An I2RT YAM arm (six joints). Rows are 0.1 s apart.
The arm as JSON. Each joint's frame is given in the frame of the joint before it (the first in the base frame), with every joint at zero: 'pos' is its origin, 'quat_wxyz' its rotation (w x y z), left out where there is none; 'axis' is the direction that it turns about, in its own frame. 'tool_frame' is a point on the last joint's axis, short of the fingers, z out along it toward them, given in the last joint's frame.
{
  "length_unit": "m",
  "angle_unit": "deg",
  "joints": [
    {
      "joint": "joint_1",
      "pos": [
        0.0,
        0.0,
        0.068
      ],
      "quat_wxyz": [
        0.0,
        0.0,
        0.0,
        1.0
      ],
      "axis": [
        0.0,
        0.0,
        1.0
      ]
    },
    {
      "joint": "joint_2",
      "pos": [
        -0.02,
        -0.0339,
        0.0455
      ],
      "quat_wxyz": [
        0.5,
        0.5,
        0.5,
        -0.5
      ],
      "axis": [
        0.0,
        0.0,
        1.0
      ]
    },
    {
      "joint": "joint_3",
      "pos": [
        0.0,
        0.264,
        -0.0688
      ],
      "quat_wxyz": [
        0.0,
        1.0,
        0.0,
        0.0
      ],
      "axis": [
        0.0,
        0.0,
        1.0
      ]
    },
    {
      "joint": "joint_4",
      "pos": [
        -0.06,
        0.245,
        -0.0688
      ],
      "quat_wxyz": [
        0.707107,
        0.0,
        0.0,
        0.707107
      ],
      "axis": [
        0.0,
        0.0,
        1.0
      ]
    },
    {
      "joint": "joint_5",
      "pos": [
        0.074,
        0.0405,
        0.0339
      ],
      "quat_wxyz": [
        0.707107,
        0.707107,
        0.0,
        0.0
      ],
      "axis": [
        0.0,
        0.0,
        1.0
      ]
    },
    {
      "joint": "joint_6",
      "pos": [
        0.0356,
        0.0,
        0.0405
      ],
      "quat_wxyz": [
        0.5,
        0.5,
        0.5,
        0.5
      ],
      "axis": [
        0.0,
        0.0,
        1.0
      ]
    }
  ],
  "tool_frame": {
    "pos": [
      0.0,
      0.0,
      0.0
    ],
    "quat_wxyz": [
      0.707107,
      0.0,
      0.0,
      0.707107
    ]
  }
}
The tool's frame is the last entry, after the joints.
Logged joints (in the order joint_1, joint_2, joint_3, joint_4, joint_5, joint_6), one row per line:
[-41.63 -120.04 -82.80 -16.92 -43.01 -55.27]
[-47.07 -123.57 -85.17 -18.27 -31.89 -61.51]
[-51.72 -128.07 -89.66 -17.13 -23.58 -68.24]
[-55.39 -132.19 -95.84 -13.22 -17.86 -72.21]
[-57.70 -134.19 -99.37 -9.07 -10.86 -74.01]
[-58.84 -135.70 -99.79 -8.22 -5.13 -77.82]
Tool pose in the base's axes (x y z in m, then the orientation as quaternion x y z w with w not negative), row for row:
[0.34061 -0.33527 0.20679 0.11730 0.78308 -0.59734 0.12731]
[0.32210 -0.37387 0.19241 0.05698 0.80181 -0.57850 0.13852]
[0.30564 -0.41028 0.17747 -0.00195 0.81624 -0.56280 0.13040]
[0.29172 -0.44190 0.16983 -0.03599 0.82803 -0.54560 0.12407]
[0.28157 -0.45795 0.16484 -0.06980 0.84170 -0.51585 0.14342]
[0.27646 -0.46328 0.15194 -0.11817 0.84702 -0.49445 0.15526]
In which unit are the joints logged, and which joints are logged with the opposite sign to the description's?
The joints are logged in degrees. Opposite sign: joint_2, joint_3, joint_4, joint_5.
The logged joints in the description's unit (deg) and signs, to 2 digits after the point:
[-41.63 120.04 82.80 16.92 43.01 -55.27]
[-47.07 123.57 85.17 18.27 31.89 -61.51]
[-51.72 128.07 89.66 17.13 23.58 -68.24]
[-55.39 132.19 95.84 13.22 17.86 -72.21]
[-57.70 134.19 99.37 9.07 10.86 -74.01]
[-58.84 135.70 99.79 8.22 5.13 -77.82]

